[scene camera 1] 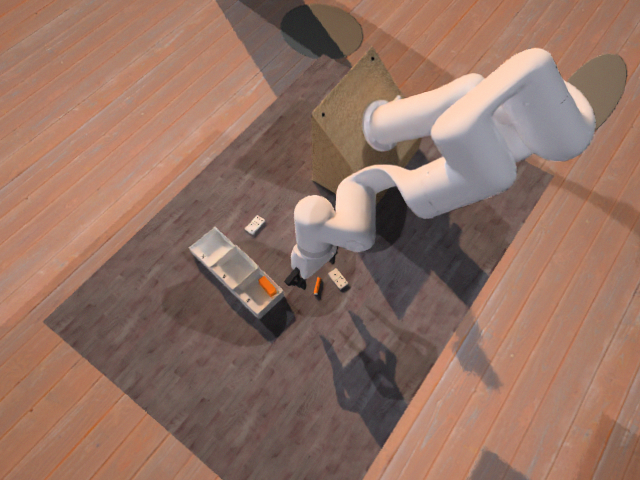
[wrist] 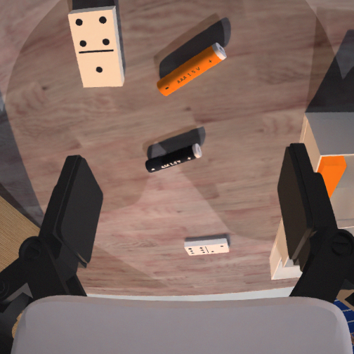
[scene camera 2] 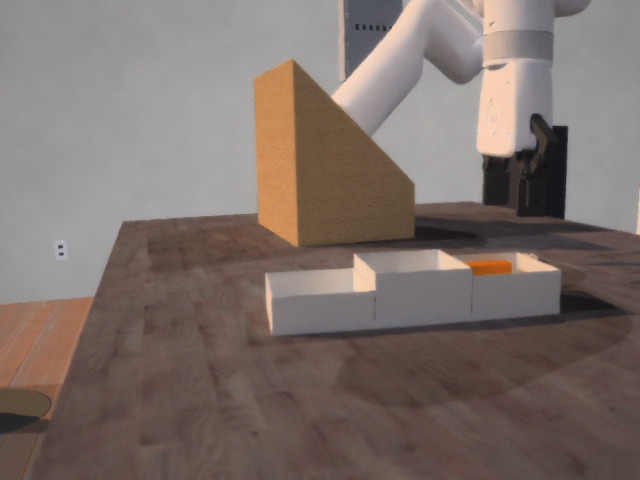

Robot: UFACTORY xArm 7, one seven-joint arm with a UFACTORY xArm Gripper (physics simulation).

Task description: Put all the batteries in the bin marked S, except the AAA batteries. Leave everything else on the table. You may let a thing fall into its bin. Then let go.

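Seen in the pictures: gripper, fingertip midpoint: (scene camera 1: 315,272) (scene camera 2: 511,210); arm's base, link origin: (scene camera 1: 380,126) (scene camera 2: 334,135).
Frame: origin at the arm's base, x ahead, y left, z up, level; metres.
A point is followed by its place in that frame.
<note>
The orange AAA battery (scene camera 1: 317,285) {x 0.403, y 0.039, z -0.148 m} (wrist: 192,70) lies on the table. A smaller black battery (wrist: 173,158) lies nearby in the wrist view; its print is too small to read surely, and it is hidden in scene camera 1. An orange box-shaped battery (scene camera 1: 267,285) {x 0.469, y -0.062, z -0.124 m} (scene camera 2: 491,267) {x 0.476, y -0.065, z -0.127 m} (wrist: 330,172) lies inside the end bin S (scene camera 1: 248,300) {x 0.523, y -0.081, z -0.123 m} (scene camera 2: 516,294) {x 0.531, y -0.084, z -0.137 m} (wrist: 330,132). My gripper (scene camera 1: 315,268) {x 0.398, y 0.030, z -0.087 m} (scene camera 2: 513,193) {x 0.398, y 0.030, z -0.087 m} (wrist: 184,169) is open and empty, above the table beside the bins, with the black battery showing between its fingers in the wrist view.
One domino (scene camera 1: 337,279) {x 0.364, y 0.074, z -0.151 m} (wrist: 97,50) lies near the orange AAA battery; another domino (scene camera 1: 254,224) {x 0.331, y -0.188, z -0.150 m} (wrist: 206,246) lies behind the bins. The taller middle bin (scene camera 2: 421,294) {x 0.508, y -0.167, z -0.131 m} and the low far bin (scene camera 2: 320,312) {x 0.486, y -0.248, z -0.141 m} adjoin bin S. A wooden wedge block (scene camera 1: 343,108) {x 0.055, y -0.082, z 0.073 m} (scene camera 2: 351,180) {x 0.141, y -0.042, z -0.066 m} stands by the arm's base.
</note>
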